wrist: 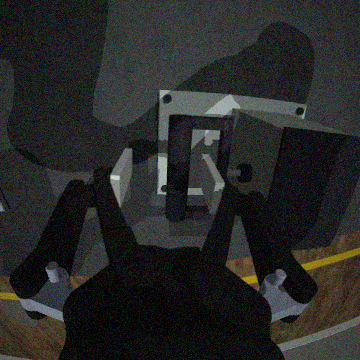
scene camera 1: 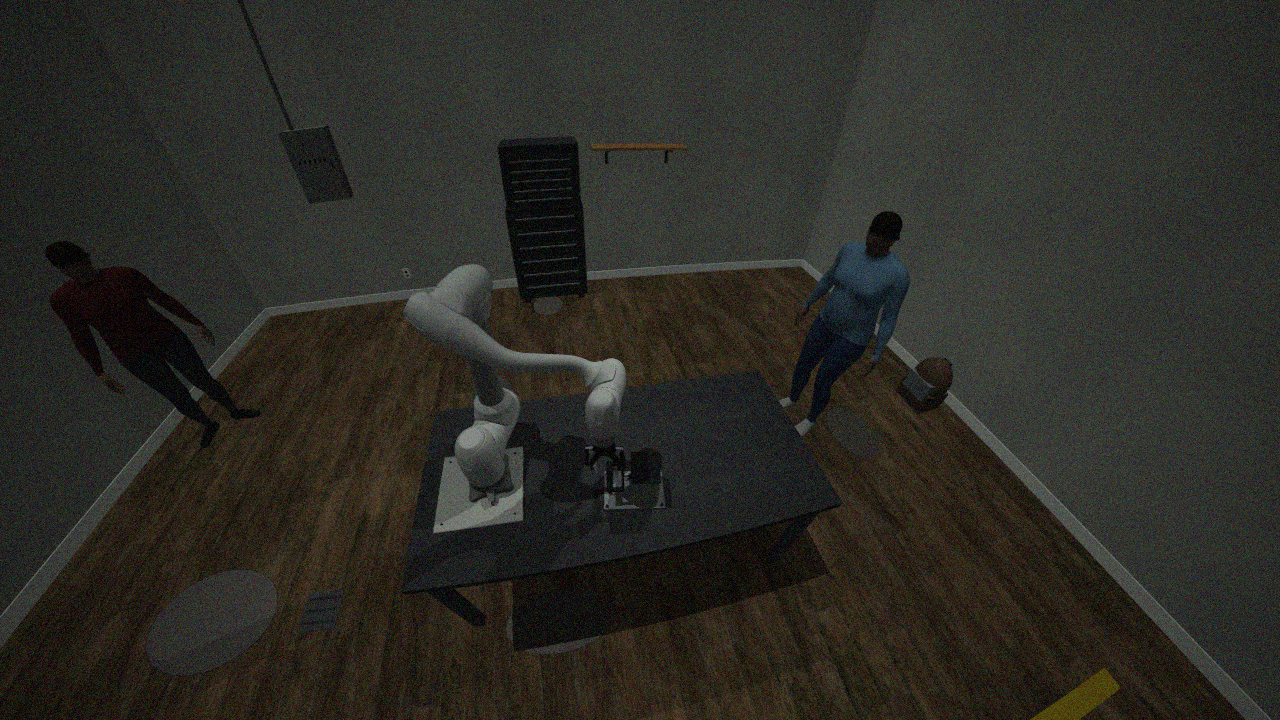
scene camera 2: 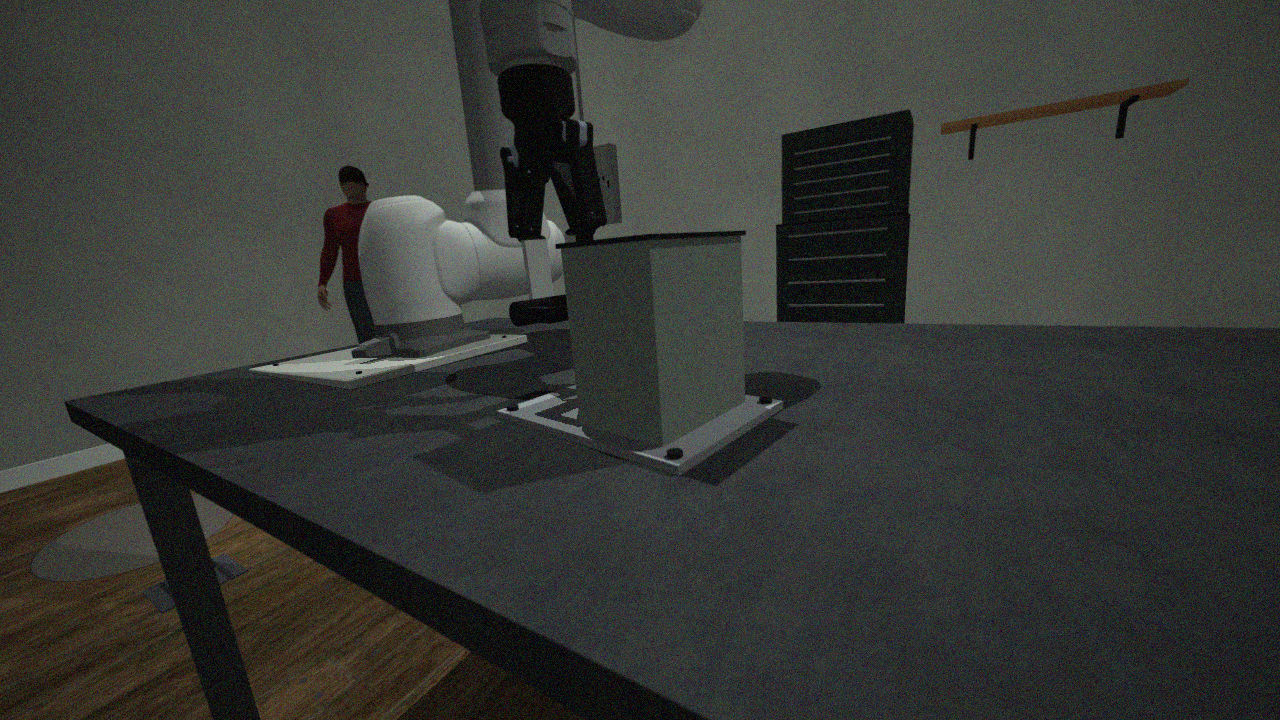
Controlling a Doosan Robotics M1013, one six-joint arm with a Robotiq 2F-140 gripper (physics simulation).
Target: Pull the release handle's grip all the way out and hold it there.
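Observation:
The release handle is a black frame. Its long grip bar (wrist: 178, 170) stands a little apart from the grey housing (wrist: 257, 145) (scene camera 2: 657, 340), joined by an arm at the far end. The grip's black end (scene camera 2: 537, 310) shows left of the housing in scene camera 2. My gripper (wrist: 165, 163) (scene camera 2: 559, 259) (scene camera 1: 605, 462) is open, fingers pointing down. In the wrist view its light pads stand on either side of the grip bar, the right pad over the handle's opening. In scene camera 2 the visible pad ends just above the grip's height; the other pad is hidden behind the housing.
The housing stands on a light base plate (wrist: 163, 130) (scene camera 2: 716, 436) with dark bolts, on the dark table (scene camera 1: 716, 429) (scene camera 2: 939, 465). The arm's white mounting plate (scene camera 1: 453, 510) is to the left. People in red (scene camera 1: 116, 304) and blue (scene camera 1: 854, 291) stand beyond the table's sides.

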